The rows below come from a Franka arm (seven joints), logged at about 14 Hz.
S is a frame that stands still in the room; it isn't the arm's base.
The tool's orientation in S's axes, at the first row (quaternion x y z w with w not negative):
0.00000 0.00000 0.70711 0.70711
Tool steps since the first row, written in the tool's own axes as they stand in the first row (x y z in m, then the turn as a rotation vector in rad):
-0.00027 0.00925 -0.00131 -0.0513 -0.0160 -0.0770
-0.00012 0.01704 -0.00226 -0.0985 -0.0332 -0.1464
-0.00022 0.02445 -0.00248 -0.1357 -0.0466 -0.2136
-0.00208 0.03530 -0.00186 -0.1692 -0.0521 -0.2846
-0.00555 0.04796 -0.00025 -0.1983 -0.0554 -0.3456
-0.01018 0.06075 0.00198 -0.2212 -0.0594 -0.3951
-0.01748 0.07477 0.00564 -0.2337 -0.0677 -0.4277
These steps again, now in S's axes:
-0.00925 -0.00027 -0.00131 0.0160 -0.0513 -0.0770
-0.01704 -0.00012 -0.00226 0.0332 -0.0985 -0.1464
-0.02445 -0.00022 -0.00248 0.0466 -0.1357 -0.2136
-0.03530 -0.00208 -0.00186 0.0521 -0.1692 -0.2846
-0.04796 -0.00555 -0.00025 0.0554 -0.1983 -0.3456
-0.06075 -0.01018 0.00198 0.0594 -0.2212 -0.3951
-0.07477 -0.01748 0.00564 0.0677 -0.2337 -0.4277

